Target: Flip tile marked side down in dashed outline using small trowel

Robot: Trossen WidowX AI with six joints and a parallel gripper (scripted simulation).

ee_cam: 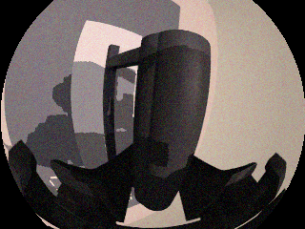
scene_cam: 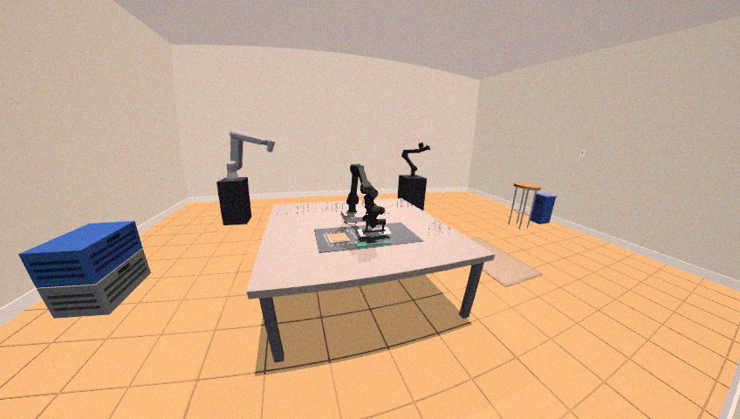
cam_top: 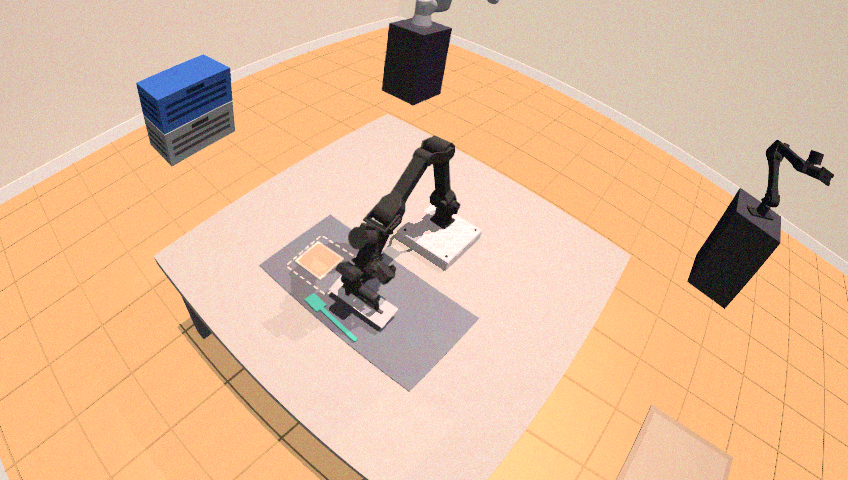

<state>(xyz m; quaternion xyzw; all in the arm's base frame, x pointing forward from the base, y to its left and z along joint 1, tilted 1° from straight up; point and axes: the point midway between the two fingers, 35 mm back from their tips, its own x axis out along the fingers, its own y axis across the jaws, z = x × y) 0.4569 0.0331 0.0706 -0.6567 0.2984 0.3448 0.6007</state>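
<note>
My gripper tip is 6 cm short of the teal trowel, 4 cm to the left of it and 8 cm above it. The rest, counted from my gripper tip: grey mat: 8 cm behind, 2 cm to the right, 10 cm below; then tile: 6 cm behind, 21 cm to the right, 8 cm below.
</note>
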